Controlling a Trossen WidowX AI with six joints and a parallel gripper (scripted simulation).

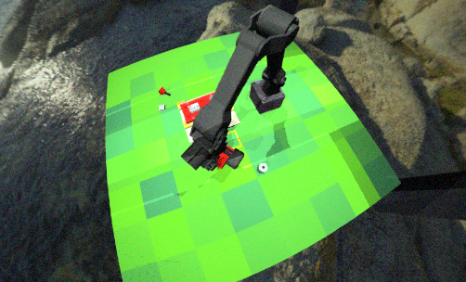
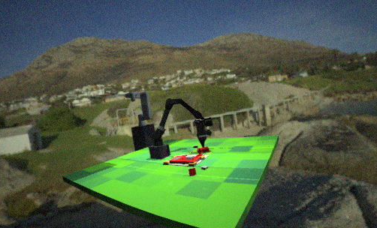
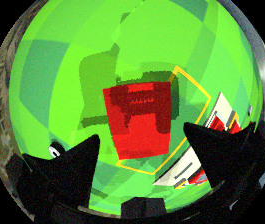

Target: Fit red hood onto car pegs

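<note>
My gripper tip is now 20 mm above the red hood.
</note>
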